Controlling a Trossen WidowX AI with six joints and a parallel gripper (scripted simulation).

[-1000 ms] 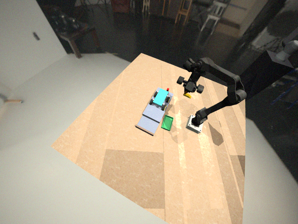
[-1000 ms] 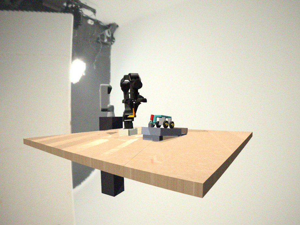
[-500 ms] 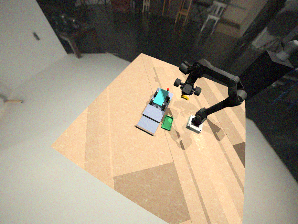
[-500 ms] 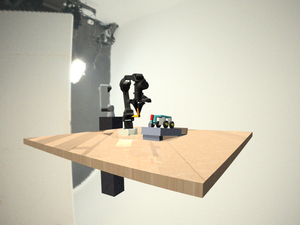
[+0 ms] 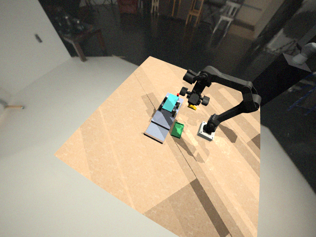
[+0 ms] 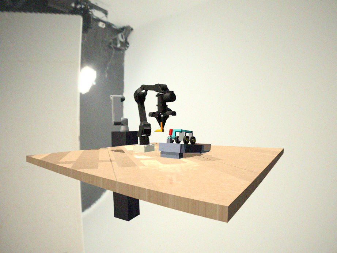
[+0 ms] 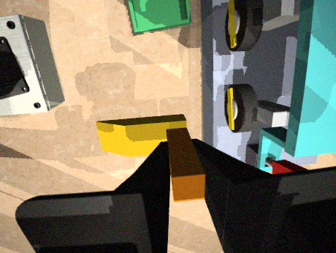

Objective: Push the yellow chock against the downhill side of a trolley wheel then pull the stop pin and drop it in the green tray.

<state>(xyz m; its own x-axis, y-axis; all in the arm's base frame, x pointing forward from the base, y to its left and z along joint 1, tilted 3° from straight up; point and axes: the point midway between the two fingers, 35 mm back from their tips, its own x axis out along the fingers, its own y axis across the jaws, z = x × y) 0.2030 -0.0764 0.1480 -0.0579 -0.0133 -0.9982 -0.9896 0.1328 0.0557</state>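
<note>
Right now the red-headed stop pin is 10 cm ahead of my gripper tip, 7 cm to the right of it and 5 cm below it. The rest, counted from my gripper tip: yellow chock (2 cm behind, 1 cm below); green tray (2 cm ahead, 14 cm to the left, 18 cm below); trolley (13 cm ahead, 2 cm to the left, 6 cm below).
</note>
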